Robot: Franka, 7 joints.
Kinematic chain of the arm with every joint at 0, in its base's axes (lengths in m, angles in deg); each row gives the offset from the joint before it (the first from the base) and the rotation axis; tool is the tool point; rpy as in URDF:
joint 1: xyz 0 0 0.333 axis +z
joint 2: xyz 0 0 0 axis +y
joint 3: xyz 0 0 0.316 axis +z
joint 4: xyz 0.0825 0 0 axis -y
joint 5: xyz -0.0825 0 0.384 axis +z
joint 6: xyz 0 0 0 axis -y
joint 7: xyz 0.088 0 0 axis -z
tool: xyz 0 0 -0.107 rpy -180 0 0
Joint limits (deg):
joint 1: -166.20..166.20
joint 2: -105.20..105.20
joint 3: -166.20..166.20
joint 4: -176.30..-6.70
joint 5: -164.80..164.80
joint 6: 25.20..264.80
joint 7: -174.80..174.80
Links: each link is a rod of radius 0.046 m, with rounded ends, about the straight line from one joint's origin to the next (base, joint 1, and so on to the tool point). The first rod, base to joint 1, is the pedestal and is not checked.
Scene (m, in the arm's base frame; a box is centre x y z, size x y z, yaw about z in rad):
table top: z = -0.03
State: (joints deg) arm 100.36 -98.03 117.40 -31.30 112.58 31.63 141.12
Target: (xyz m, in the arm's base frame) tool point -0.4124 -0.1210 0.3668
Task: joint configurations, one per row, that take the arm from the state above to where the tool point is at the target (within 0.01 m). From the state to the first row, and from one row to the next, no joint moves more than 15 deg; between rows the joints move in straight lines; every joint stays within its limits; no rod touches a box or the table.
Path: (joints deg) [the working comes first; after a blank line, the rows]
Joints at the target: 82.93 -78.44 72.98 -122.17 68.49 25.20 141.12
Straight joint move there: clear.

1: 97.87 -95.23 111.05 -44.28 106.28 30.71 141.12
2: 95.38 -92.43 104.71 -57.26 99.98 29.79 141.12
3: 92.89 -89.64 98.36 -70.24 93.68 28.87 141.12
4: 90.40 -86.84 92.02 -83.23 87.38 27.96 141.12
5: 87.91 -84.04 85.67 -96.21 81.08 27.04 141.12
6: 85.42 -81.24 79.33 -109.19 74.79 26.12 141.12
7: 82.93 -78.44 72.98 -122.17 68.49 25.20 141.12

